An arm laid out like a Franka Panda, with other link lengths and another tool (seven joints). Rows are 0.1 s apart.
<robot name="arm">
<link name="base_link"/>
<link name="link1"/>
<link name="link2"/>
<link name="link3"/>
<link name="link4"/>
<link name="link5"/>
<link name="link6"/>
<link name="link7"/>
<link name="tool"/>
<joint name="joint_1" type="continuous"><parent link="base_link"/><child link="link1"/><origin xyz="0 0 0.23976" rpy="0 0 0"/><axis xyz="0 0 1"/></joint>
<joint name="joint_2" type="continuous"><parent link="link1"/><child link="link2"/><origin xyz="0 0 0" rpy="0 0 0"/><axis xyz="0 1 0"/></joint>
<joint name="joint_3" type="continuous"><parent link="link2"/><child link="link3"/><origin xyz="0 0 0.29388" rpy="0 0 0"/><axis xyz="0 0 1"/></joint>
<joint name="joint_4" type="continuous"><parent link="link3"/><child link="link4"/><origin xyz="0.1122 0 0" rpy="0 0 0"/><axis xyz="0 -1 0"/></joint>
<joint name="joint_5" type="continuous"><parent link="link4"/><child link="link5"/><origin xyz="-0.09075 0 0.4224" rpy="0 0 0"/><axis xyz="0 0 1"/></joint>
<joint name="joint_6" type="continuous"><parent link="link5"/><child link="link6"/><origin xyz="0 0 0" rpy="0 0 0"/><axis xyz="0 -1 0"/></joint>
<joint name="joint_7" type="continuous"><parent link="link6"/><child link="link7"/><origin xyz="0.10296 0 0" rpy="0 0 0"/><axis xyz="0 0 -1"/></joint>
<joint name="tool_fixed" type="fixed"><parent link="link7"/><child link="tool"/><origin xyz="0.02 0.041 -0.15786" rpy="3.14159 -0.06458 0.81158"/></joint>
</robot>
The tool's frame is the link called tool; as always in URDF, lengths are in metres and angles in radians. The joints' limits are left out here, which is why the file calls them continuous.
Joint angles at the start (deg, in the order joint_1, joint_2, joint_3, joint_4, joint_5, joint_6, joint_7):
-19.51 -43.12 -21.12 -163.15 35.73 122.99 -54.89
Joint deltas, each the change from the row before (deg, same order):
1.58 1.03 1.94 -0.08 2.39 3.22 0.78
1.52 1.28 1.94 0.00 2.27 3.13 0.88
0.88 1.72 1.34 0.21 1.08 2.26 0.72
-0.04 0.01 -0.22 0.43 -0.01 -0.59 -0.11
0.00 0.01 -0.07 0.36 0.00 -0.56 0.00
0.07 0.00 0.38 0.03 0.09 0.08 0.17
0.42 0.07 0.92 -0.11 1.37 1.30 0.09
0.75 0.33 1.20 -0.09 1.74 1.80 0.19
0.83 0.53 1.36 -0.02 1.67 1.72 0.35
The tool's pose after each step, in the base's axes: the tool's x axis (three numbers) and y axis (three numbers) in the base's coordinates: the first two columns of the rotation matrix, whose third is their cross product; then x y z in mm. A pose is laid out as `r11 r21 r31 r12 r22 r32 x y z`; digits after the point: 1 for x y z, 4 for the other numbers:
0.4780 0.4790 0.7362 0.7061 -0.7081 0.0023 387.1 -159.5 283.4
0.4875 0.4786 0.7302 0.6936 -0.7203 0.0091 401.6 -148.1 279.9
0.5046 0.4807 0.7171 0.6839 -0.7295 0.0078 411.7 -142.1 272.3
0.5002 0.4793 0.7212 0.6863 -0.7272 0.0072 412.1 -143.5 275.5
0.4969 0.4786 0.7239 0.6896 -0.7242 0.0055 412.7 -143.7 278.2
0.4965 0.4815 0.7223 0.6913 -0.7226 0.0065 414.0 -141.3 278.8
0.4940 0.4793 0.7254 0.6842 -0.7291 0.0157 418.8 -136.3 280.1
0.4927 0.4774 0.7276 0.6760 -0.7365 0.0254 425.6 -128.7 280.4
0.4937 0.4767 0.7273 0.6699 -0.7418 0.0315 432.9 -119.5 279.5

